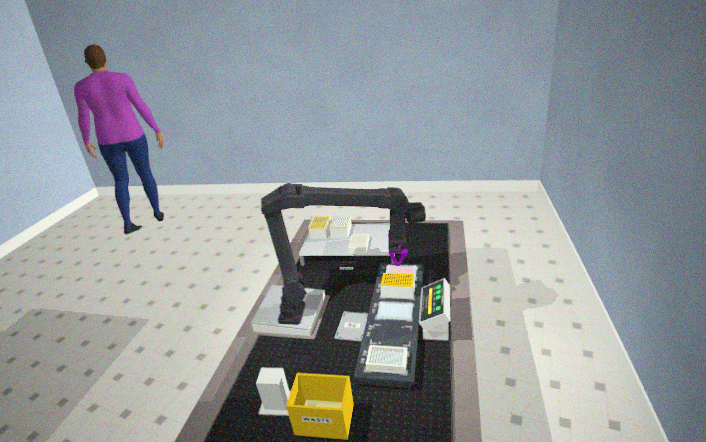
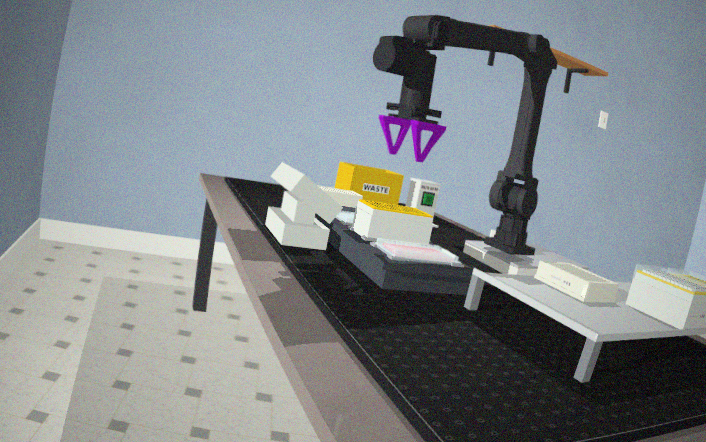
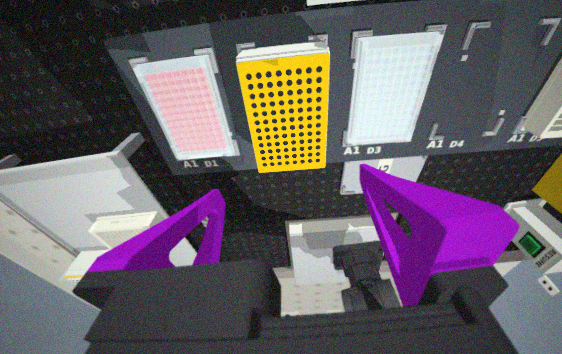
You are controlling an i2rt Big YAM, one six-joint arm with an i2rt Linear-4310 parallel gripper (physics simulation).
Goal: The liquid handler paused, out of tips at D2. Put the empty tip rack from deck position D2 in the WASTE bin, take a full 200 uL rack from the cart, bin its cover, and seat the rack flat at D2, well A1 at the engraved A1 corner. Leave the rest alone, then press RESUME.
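Frame: origin at the arm's base, x ahead, y left, z up, level; millimetres.
Seen in the pictures: gripper, fingertip midpoint: [image 1: 397, 258] [image 2: 405, 157] [image 3: 287, 184]; arm's base at its link origin: [image 1: 292, 313] [image 2: 508, 248] [image 3: 356, 253].
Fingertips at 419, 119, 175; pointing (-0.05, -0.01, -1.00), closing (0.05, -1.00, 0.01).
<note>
Offsets run from my fingertips to a thing's middle, as dx, dy, dz. "*": to the spot under its first point.
My gripper [image 1: 398, 262] [image 2: 406, 157] [image 3: 287, 184] is open and empty, high above the deck's D1–D2 end. The tip rack at D2 {-3, -3, -127} [image 1: 398, 281] [image 2: 393, 221] [image 3: 285, 115], white with a yellow top full of open holes, stands below, apart from the fingers. The cart {-246, +394, -172} [image 1: 375, 234] [image 2: 552, 313] [image 3: 100, 195] holds a yellow-topped rack {-406, +465, -87} [image 1: 318, 223], a white-topped rack {-298, +462, -87} [image 1: 340, 224] and a low cream rack {-193, +325, -129} [image 1: 359, 242] [image 2: 575, 282]. The WASTE bin {-213, -564, -137} [image 1: 338, 416] [image 2: 356, 177] has something pale inside. The green RESUME button {-376, -483, -125} [image 2: 427, 198] [image 3: 531, 243] shows on its white box.
The deck also holds a pink plate {+7, +121, -150} [image 1: 401, 269] [image 2: 416, 250] [image 3: 187, 110] at D1, a pale plate {-12, -126, -150} [image 1: 394, 310] [image 3: 395, 90] at D3 and a cream rack {-31, -374, -142} [image 1: 386, 358] at D5. The status screen {* +137, -151, -82} [image 1: 435, 300] stands beside it. A person [image 1: 112, 109] stands on the floor at far left.
</note>
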